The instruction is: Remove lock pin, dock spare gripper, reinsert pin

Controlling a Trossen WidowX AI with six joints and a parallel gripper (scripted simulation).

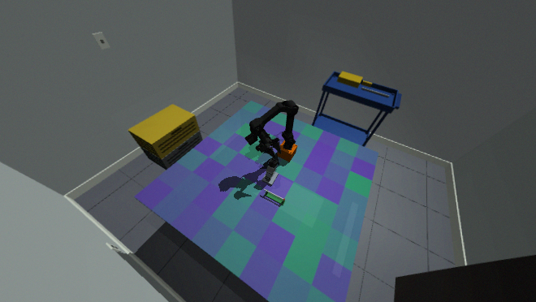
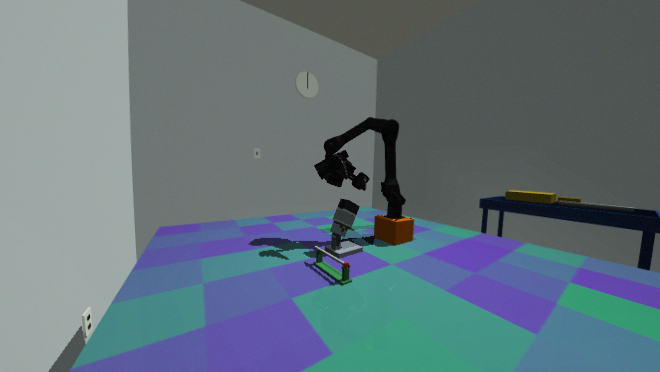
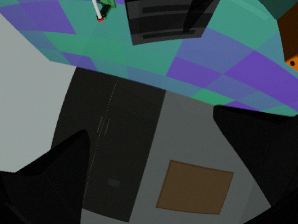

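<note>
Now: the green cradle 170 mm ahead of my gripper tip, 50 mm to the left of it and 210 mm below it. From my gripper tip the other things lie so: grey mount (40 mm ahead, 30 mm to the right, 180 mm below); then spare gripper (30 mm ahead, 30 mm to the right, 110 mm below).
</note>
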